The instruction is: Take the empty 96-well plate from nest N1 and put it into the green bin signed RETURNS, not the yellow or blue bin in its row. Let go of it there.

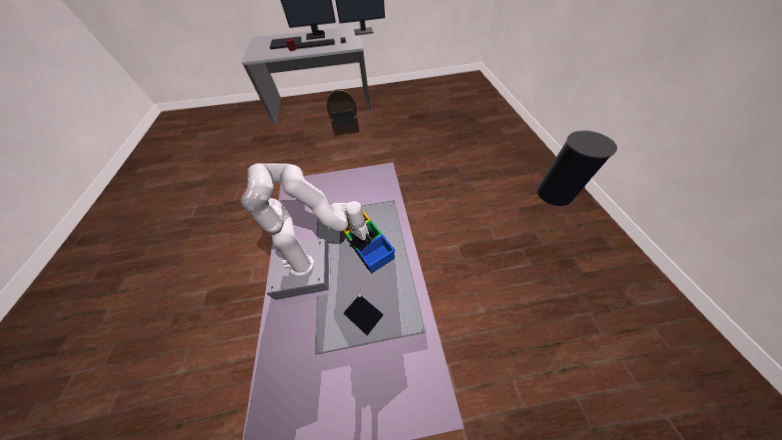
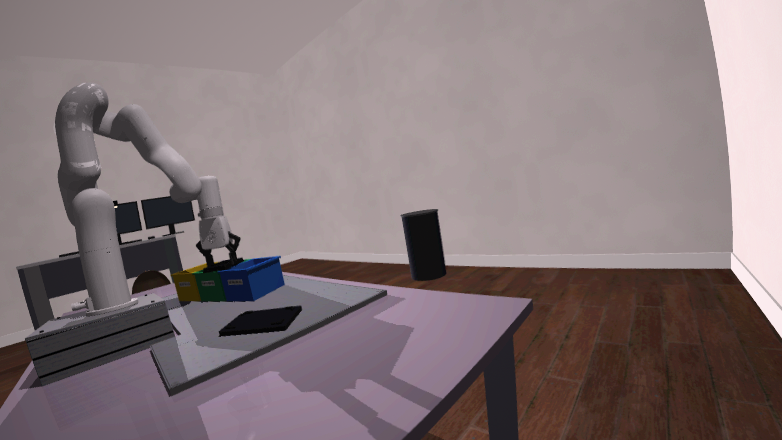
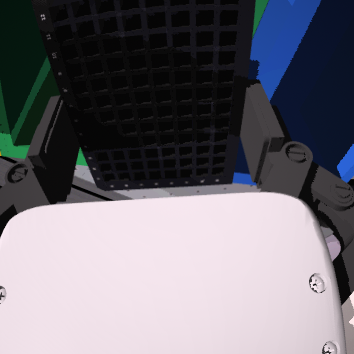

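Pixels of known places: gripper, fingertip midpoint: (image 1: 362, 239) (image 3: 154, 107); arm's base, origin of the base link: (image 1: 302, 265) (image 2: 113, 308).
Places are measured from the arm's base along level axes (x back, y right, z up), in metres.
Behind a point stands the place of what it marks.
Observation:
My gripper (image 1: 360, 241) {x -0.329, y -0.119, z 0.024 m} (image 2: 223, 265) {x -0.329, y -0.119, z 0.024 m} (image 3: 154, 107) {x -0.329, y -0.119, z 0.024 m} is shut on the dark 96-well plate (image 3: 150, 90) {x -0.339, y -0.130, z 0.030 m}, with a finger at each long side. The plate is level, close above the rims of the bin row. It is mostly over the green bin (image 1: 375, 226) {x -0.404, y -0.205, z 0.017 m} (image 2: 209, 291) {x -0.267, y -0.119, z -0.049 m} (image 3: 15, 142) {x -0.247, y -0.165, z 0.014 m}, its one long side near the wall shared with the blue bin (image 1: 375, 263) {x -0.398, y 0.031, z 0.014 m} (image 2: 265, 280) {x -0.426, y 0.007, z -0.040 m} (image 3: 320, 70) {x -0.408, y 0.008, z -0.077 m}. Whether its lower face is below the green rim is hidden. The yellow bin (image 1: 366, 216) {x -0.352, y -0.286, z 0.015 m} (image 2: 185, 291) {x -0.200, y -0.232, z -0.047 m} is on the green bin's other side. The bin signs are too small to read.
A flat black square piece (image 1: 363, 314) {x -0.322, y 0.262, z -0.071 m} (image 2: 261, 320) {x -0.316, y 0.274, z -0.071 m} lies on the grey perforated board (image 1: 412, 320) {x -0.563, y 0.307, z -0.082 m} (image 2: 349, 303) {x -0.512, y 0.349, z -0.083 m}; no nest label is readable. The arm's base block (image 1: 299, 284) {x -0.006, y 0.110, z 0.008 m} (image 2: 103, 342) {x 0.021, y 0.127, z -0.047 m} stands beside the board. A desk (image 1: 262, 53) with monitors stands behind.

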